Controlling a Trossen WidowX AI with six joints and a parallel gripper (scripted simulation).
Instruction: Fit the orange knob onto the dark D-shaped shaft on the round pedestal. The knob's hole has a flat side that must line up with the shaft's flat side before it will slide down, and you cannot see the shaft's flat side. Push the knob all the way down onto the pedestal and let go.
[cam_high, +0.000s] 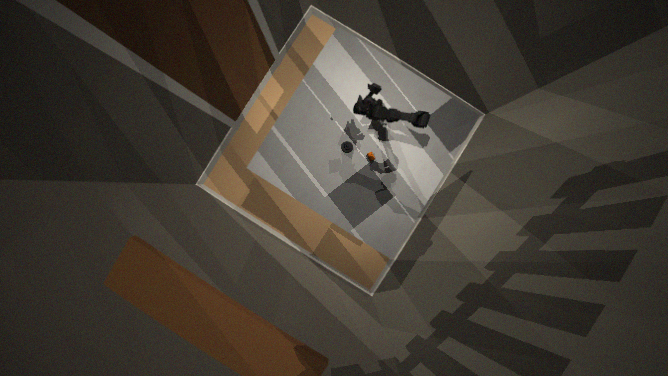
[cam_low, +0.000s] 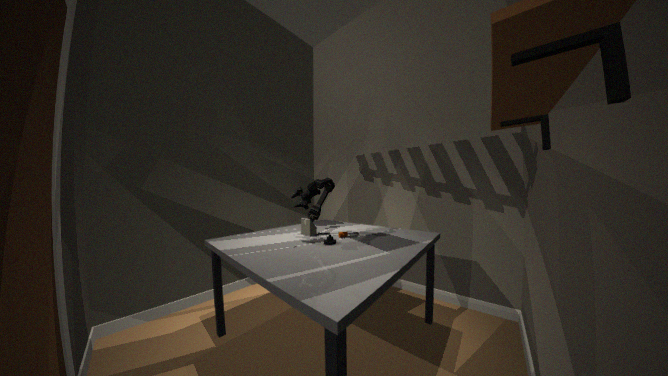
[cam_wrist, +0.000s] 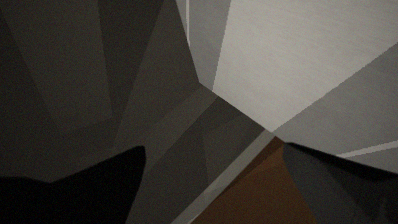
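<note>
My gripper tip is 300 mm to the right of the orange knob, 250 mm above it and 230 mm short of it. Also, from my gripper tip: dark round pedestal 290 mm ahead, 240 mm below, 120 mm to the left.
</note>
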